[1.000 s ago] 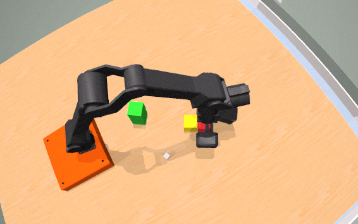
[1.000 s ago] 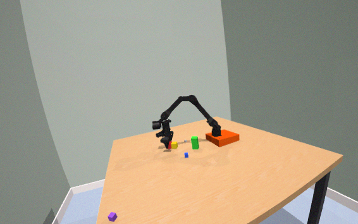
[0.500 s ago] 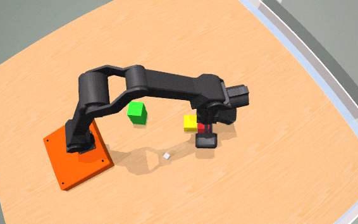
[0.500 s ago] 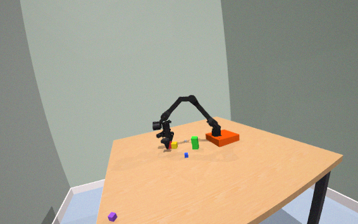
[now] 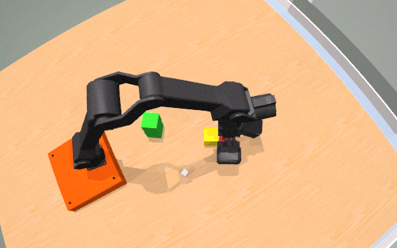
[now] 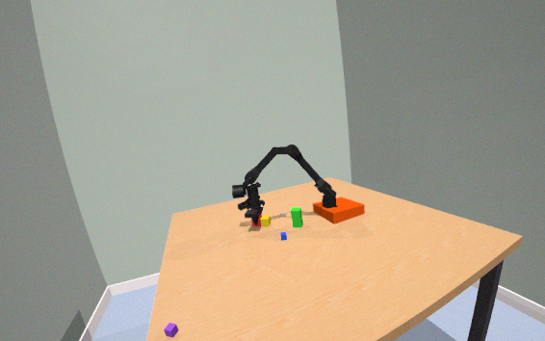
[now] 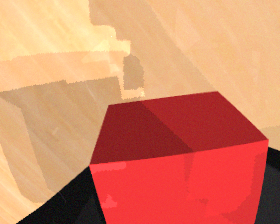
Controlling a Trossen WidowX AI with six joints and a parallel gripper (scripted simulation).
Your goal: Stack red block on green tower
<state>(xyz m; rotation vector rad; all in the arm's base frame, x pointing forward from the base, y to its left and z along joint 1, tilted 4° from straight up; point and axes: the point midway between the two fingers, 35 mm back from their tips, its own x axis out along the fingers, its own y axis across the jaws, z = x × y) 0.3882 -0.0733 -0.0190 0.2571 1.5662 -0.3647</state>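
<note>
Now: the yellow block 4 cm behind my gripper tip, 2 cm to the left of it and 1 cm above it. The rest, counted from my gripper tip: small white cube: 15 cm behind, 5 cm to the right; red block: 1 cm above; blue cube: 20 cm to the left, 10 cm behind.
</note>
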